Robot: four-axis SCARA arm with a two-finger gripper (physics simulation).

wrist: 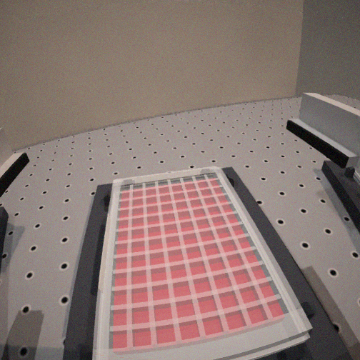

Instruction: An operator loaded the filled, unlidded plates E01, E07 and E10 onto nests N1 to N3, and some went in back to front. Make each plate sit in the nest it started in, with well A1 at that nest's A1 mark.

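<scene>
A clear, unlidded plate (172,250) with red-filled square wells sits in a dark nest (90,250) in the lower middle of the wrist view. It looks flat, its long side running away from the camera. A grey-green strip shows along its far edge and down its right side. No plate name, nest label or A1 mark is readable, and the nest's near end is out of view. My gripper (158,120) is open and empty, its black-padded fingers wide apart at the left and right edges of the view, above and to either side of the plate.
Part of another dark nest (345,190) shows at the right edge, under the right finger. A dark edge (2,237) shows at the far left. The grey perforated table (172,142) runs back to a beige wall (150,60). Shadows lie at lower left and lower right.
</scene>
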